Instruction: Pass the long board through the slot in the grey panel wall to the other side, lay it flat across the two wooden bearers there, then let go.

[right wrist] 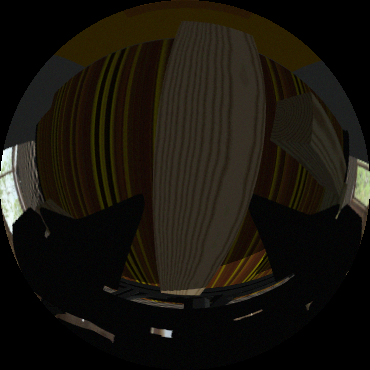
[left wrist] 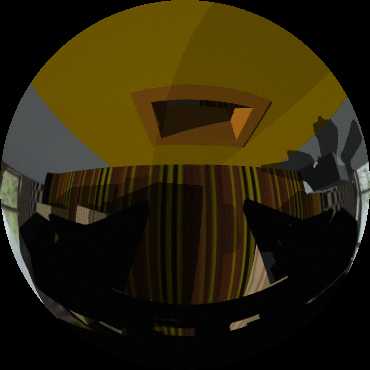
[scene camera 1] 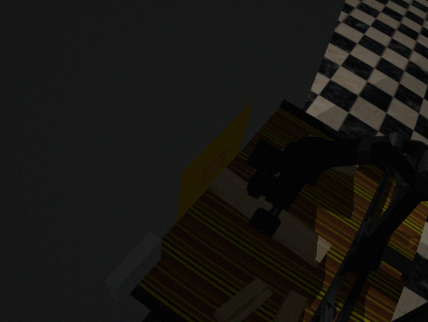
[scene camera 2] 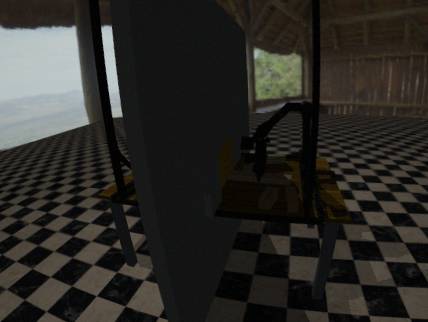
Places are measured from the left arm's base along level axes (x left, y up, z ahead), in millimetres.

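Pixels of known places: left gripper, fingertip midpoint: [left wrist: 197, 205]; right gripper, fingertip midpoint: [right wrist: 197, 199] [scene camera 2: 259, 178]; right arm's base at its link origin: [right wrist: 196, 299] [scene camera 1: 358, 263].
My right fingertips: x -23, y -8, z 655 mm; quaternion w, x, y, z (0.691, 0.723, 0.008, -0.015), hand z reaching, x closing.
Note:
For each thing: its top centre in the pictures, then the offset to it from my right fingertips. Level surfaces: height alone.
- long board at its top centre: [right wrist: 200, 216] [scene camera 1: 271, 213] [scene camera 2: 259, 174] dx +1, dy +21, dz +2 mm
- striped table at its surface level: dy -11 mm
- block at its top centre: [right wrist: 336, 159] dx +146, dy +39, dz -59 mm
The long board [scene camera 1: 300, 240] [scene camera 2: 277, 177] [right wrist: 210, 125] lies flat on the striped table on my right arm's side, one end towards the slot. My right gripper [scene camera 1: 265, 222] [right wrist: 197, 199] is open above the board, which shows between its fingers in the right wrist view. The grey panel wall [scene camera 1: 100, 100] [scene camera 2: 185, 100] has a yellow panel [scene camera 1: 195, 185] [scene camera 2: 226, 155] [left wrist: 100, 60] around an orange-brown slot frame [left wrist: 146, 107]. My left gripper [left wrist: 197, 205] is open and empty, facing the slot. Pale wooden pieces [left wrist: 90, 215] [left wrist: 257, 272] are partly hidden by its fingers; I cannot tell which are bearers.
Wooden blocks [scene camera 1: 245, 300] [scene camera 1: 292, 307] lie near the front edge of the striped table [scene camera 1: 200, 240]. Another block [right wrist: 295, 120] lies beside the board in the right wrist view. A grey block [scene camera 1: 134, 262] [left wrist: 327, 175] sticks out from the wall beside the yellow panel.

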